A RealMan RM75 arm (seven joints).
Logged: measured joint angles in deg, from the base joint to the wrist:
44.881, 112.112, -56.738, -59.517, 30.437, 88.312, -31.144
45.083, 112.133, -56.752, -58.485, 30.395, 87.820, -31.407
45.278, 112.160, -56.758, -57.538, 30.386, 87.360, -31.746
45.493, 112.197, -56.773, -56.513, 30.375, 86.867, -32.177
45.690, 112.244, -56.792, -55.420, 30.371, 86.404, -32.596
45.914, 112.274, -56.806, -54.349, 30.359, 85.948, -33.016
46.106, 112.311, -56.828, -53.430, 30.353, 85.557, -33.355
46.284, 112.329, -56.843, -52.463, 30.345, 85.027, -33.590
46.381, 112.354, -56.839, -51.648, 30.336, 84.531, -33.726
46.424, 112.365, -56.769, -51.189, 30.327, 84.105, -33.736
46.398, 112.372, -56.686, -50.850, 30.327, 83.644, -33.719
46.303, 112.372, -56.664, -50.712, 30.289, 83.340, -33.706
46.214, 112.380, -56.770, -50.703, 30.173, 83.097, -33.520
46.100, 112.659, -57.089, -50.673, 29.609, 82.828, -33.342
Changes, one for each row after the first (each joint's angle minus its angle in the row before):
0.202, 0.021, -0.014, 1.032, -0.042, -0.492, -0.263
0.195, 0.027, -0.006, 0.947, -0.009, -0.460, -0.339
0.215, 0.037, -0.015, 1.025, -0.011, -0.493, -0.431
0.197, 0.047, -0.019, 1.093, -0.004, -0.463, -0.419
0.224, 0.030, -0.014, 1.071, -0.012, -0.456, -0.420
0.192, 0.037, -0.022, 0.919, -0.006, -0.391, -0.339
0.178, 0.018, -0.015, 0.967, -0.008, -0.530, -0.235
0.097, 0.025, 0.004, 0.815, -0.009, -0.496, -0.136
0.043, 0.011, 0.070, 0.459, -0.009, -0.426, -0.010
-0.026, 0.007, 0.083, 0.339, 0.000, -0.461, 0.017
-0.095, 0.000, 0.022, 0.138, -0.038, -0.304, 0.013
-0.089, 0.008, -0.106, 0.009, -0.116, -0.243, 0.186
-0.114, 0.279, -0.319, 0.030, -0.564, -0.269, 0.178

